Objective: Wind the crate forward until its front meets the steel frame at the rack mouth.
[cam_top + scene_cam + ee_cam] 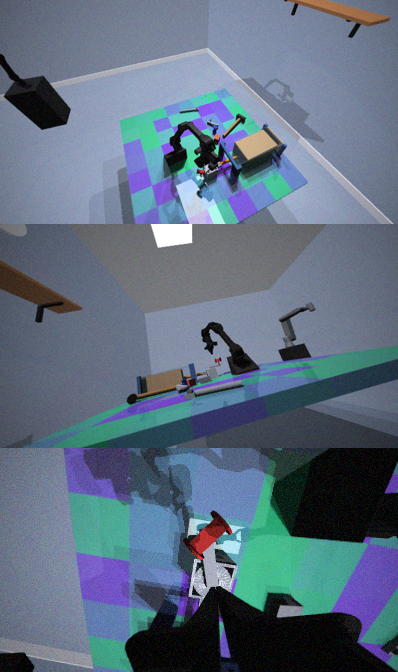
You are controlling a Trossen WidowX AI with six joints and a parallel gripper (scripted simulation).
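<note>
The dark red knob lies 4 cm behind my gripper tip, 2 cm to the right of it and 8 cm below it. From my gripper tip the other things lie so: blue steel frame: 21 cm ahead, 4 cm to the left, 11 cm below; then grey hand winch: 4 cm ahead, 1 cm to the left, 18 cm below; then red-knobbed crank handle: 1 cm behind, 11 cm below.
</note>
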